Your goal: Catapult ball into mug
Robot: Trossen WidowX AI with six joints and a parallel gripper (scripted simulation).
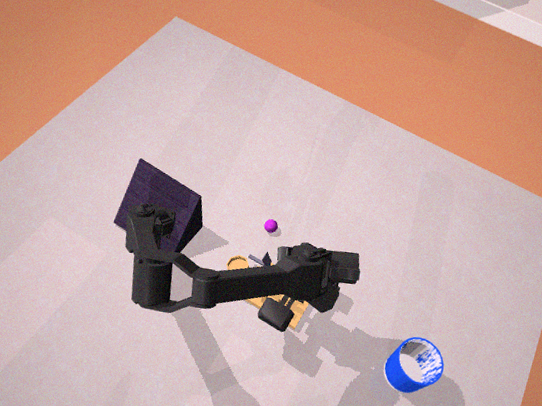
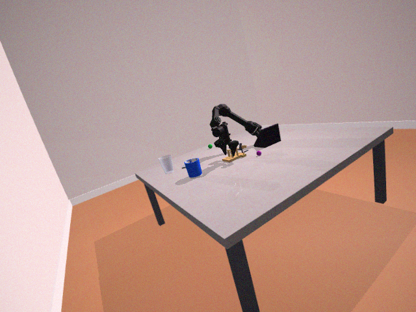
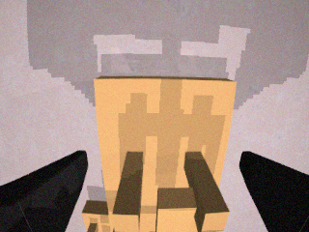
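Right now my gripper tip is 11 cm past the purple ball, 16 cm to the right of it and 2 cm above it. From my gripper tip the other things lie so: blue mug: 28 cm ahead, 2 cm to the right; wooden catapult: 6 cm behind, 2 cm to the left, 2 cm above; grey flat piece: 17 cm ahead, 25 cm to the right, 3 cm below.
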